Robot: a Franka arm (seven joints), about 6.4 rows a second.
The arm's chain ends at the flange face. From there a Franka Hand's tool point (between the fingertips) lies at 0.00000 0.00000 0.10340 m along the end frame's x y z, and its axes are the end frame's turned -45 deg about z.
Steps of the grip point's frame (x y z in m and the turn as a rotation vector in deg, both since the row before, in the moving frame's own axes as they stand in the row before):
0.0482, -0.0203, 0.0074, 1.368, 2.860, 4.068
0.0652, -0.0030, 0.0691, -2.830, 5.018, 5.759
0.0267, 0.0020, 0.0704, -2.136, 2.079, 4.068
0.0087, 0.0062, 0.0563, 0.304, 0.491, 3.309
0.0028, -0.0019, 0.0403, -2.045, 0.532, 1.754
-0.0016, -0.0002, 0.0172, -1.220, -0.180, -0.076
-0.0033, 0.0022, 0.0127, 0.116, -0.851, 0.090
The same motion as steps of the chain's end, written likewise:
0.0176, -0.0431, 0.0076, 2.990, 1.055, 4.068
0.0339, -0.0459, 0.0696, 1.547, 5.549, 5.759
0.0149, -0.0177, 0.0705, -0.040, 2.980, 4.068
0.0103, -0.0008, 0.0563, 0.562, 0.132, 3.309
-0.0026, -0.0053, 0.0404, -1.070, 1.822, 1.754
-0.0026, -0.0008, 0.0172, -0.990, 0.735, -0.076
0.0005, 0.0030, 0.0127, -0.520, -0.684, 0.090

